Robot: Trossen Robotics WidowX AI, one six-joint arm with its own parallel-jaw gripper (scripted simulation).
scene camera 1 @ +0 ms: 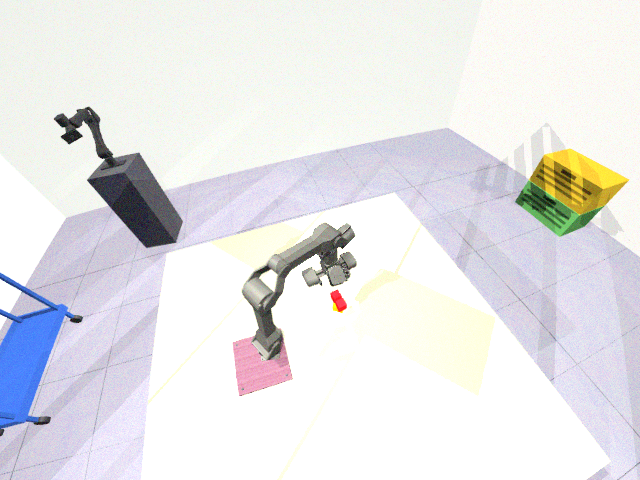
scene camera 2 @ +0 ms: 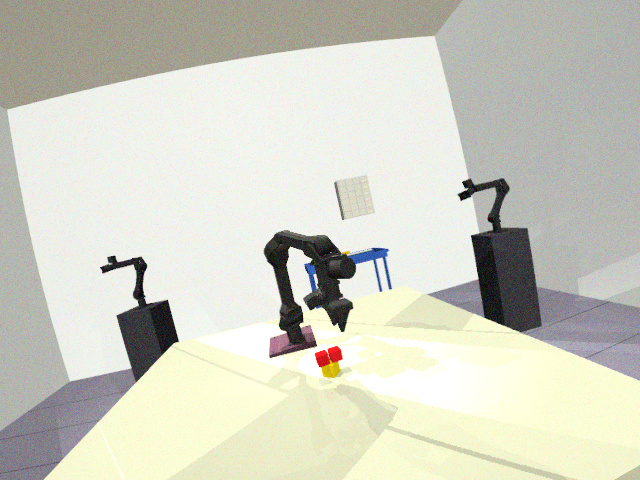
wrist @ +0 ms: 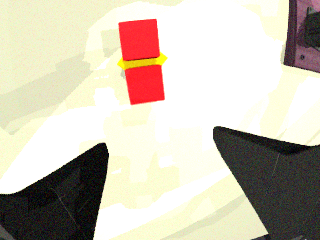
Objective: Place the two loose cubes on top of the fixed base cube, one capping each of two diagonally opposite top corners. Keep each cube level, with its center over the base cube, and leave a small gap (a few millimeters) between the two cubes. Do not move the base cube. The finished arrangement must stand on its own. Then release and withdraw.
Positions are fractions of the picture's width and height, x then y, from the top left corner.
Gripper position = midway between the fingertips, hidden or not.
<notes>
The gripper (scene camera 2: 0.53, 0.68) is open, holding nothing. Further things: a red cube (wrist: 0.44, 0.16) and a red cube (wrist: 0.45, 0.35).
The gripper is seen too in scene camera 1 (scene camera 1: 0.52, 0.59) and in the wrist view (wrist: 0.50, 0.59).
</notes>
